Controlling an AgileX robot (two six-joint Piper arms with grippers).
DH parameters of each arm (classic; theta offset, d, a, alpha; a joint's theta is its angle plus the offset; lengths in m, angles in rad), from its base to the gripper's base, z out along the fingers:
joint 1: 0 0.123 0 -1.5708
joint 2: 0.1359 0 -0.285 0
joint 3: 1.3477 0 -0.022 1.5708
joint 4: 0 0.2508 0 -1.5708
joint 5: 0 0 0.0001 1.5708
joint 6: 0 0.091 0 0
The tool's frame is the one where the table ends.
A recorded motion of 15 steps. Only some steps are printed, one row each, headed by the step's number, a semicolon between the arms.
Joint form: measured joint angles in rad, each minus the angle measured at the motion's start. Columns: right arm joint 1, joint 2, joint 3, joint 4, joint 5, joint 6; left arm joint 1, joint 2, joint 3, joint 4, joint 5, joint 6.
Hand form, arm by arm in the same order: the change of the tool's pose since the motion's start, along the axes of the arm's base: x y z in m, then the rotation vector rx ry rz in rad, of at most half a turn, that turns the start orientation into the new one. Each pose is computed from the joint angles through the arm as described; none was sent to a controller.
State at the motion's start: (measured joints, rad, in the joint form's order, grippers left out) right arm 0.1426 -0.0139 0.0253 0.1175 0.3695 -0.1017; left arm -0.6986 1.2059 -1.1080 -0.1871 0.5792 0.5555
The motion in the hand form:
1: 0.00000 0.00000 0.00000 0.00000 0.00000 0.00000; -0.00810 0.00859 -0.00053 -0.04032 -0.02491 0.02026
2: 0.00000 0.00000 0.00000 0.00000 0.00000 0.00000; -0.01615 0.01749 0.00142 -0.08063 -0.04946 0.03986
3: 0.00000 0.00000 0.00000 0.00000 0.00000 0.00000; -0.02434 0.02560 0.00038 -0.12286 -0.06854 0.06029
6: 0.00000 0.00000 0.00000 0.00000 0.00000 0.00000; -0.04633 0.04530 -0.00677 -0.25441 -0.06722 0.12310
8: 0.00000 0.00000 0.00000 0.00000 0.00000 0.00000; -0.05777 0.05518 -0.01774 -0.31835 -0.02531 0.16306
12: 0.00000 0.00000 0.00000 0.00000 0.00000 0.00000; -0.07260 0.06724 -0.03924 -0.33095 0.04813 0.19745
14: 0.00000 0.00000 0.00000 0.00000 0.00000 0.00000; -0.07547 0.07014 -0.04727 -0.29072 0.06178 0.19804
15: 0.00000 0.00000 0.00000 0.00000 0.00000 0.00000; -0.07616 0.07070 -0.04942 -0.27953 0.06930 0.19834
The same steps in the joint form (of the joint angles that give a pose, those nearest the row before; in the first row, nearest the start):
1: 0.0000 0.0000 0.0000 0.0000 0.0000 0.0000; 0.0030 -0.0511 0.0529 -0.0022 -0.0491 -0.0152
2: 0.0000 0.0000 0.0000 0.0000 0.0000 0.0000; 0.0081 -0.1020 0.0932 -0.0039 -0.0853 -0.0309
3: 0.0000 0.0000 0.0000 0.0000 0.0000 0.0000; 0.0098 -0.1518 0.1415 -0.0039 -0.1283 -0.0540
6: 0.0000 0.0000 0.0000 0.0000 0.0000 0.0000; 0.0098 -0.2794 0.2663 -0.0110 -0.2196 -0.1590
8: 0.0000 0.0000 0.0000 0.0000 0.0000 0.0000; 0.0098 -0.3444 0.3425 -0.0149 -0.2473 -0.2391
12: 0.0000 0.0000 0.0000 0.0000 0.0000 0.0000; 0.0097 -0.4221 0.4409 -0.0063 -0.2260 -0.3158
14: 0.0000 0.0000 0.0000 0.0000 0.0000 0.0000; 0.0097 -0.4347 0.4637 0.0195 -0.1983 -0.3232
15: 0.0000 0.0000 0.0000 0.0000 0.0000 0.0000; 0.0097 -0.4366 0.4684 0.0237 -0.1880 -0.3249

